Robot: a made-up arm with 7 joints. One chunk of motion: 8 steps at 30 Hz.
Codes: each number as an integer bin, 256 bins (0 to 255) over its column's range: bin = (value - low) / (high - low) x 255, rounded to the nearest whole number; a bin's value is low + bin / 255 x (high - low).
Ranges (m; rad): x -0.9..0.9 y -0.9..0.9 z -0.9..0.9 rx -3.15..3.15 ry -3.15..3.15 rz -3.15..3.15
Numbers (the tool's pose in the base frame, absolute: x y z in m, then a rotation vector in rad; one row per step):
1: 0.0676 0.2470 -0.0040 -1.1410 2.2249 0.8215
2: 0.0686 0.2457 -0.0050 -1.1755 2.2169 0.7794
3: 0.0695 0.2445 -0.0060 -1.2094 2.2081 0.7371
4: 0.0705 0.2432 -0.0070 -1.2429 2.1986 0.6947
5: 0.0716 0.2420 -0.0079 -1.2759 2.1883 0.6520
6: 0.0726 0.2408 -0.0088 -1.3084 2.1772 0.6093
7: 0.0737 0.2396 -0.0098 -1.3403 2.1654 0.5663
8: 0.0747 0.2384 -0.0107 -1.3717 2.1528 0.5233
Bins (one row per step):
1: 137 162 127 81 218 161
2: 137 162 127 80 217 159
3: 137 162 127 79 217 157
4: 137 162 127 77 216 156
5: 138 162 126 76 216 154
6: 138 162 126 75 216 152
7: 138 161 126 73 215 150
8: 138 161 126 72 215 149

